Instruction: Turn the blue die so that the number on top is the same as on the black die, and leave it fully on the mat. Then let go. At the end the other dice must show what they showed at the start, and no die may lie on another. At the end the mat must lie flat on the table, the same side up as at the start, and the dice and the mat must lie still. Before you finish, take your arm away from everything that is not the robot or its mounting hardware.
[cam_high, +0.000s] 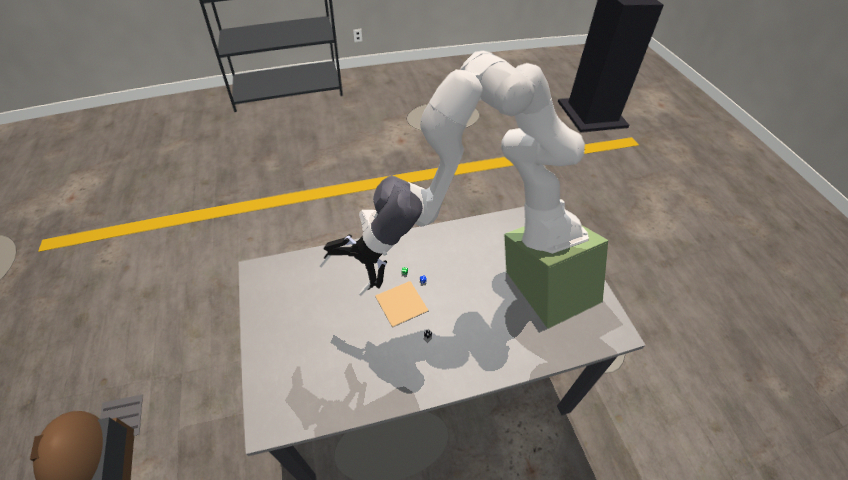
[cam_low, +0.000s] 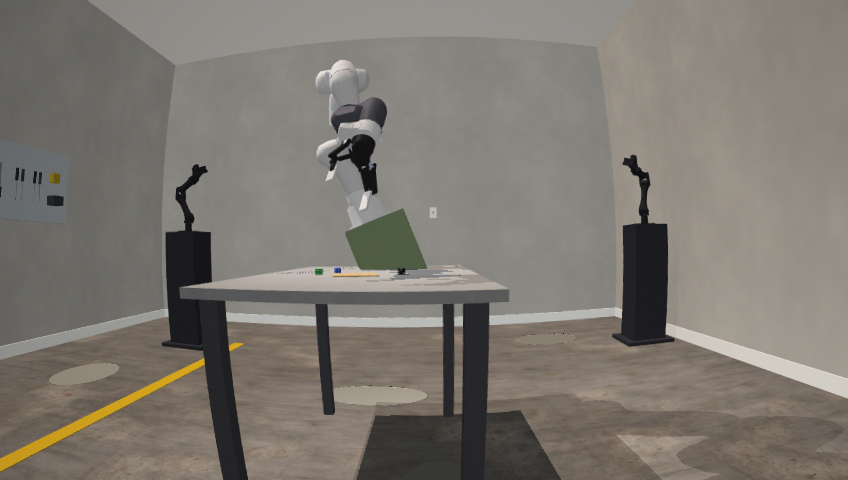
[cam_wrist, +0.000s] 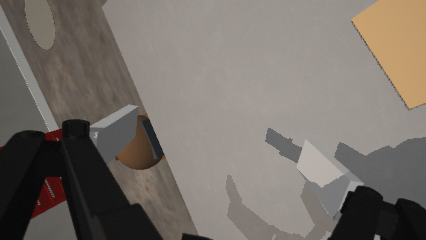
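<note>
Now: hand 230 mm above the green die, 220 mm past it and 150 mm to the left of it. From my hand the other things lie so: mat (240 mm below, 180 mm behind, 20 mm to the right); black die (240 mm behind, 230 mm below, 120 mm to the left); blue die (270 mm behind, 230 mm below, 100 mm to the right).
</note>
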